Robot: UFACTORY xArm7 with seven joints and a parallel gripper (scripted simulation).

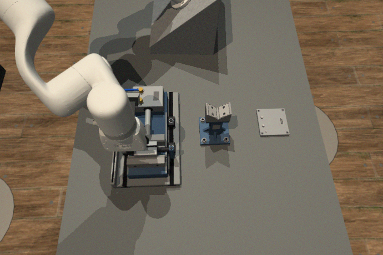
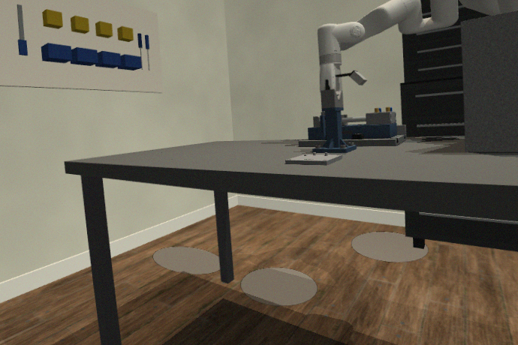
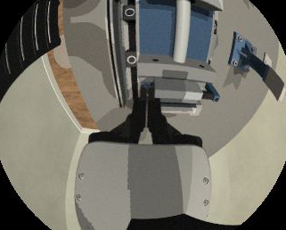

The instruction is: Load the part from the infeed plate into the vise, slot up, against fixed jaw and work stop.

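Right now my hand is 40 mm to the right of the part and 20 mm above it. Round my hand: moving jaw: 40 mm behind, 40 mm to the left, 40 mm below; fixed jaw: 30 mm ahead, 40 mm to the left, 40 mm below; work stop: 80 mm to the left, 30 mm below.
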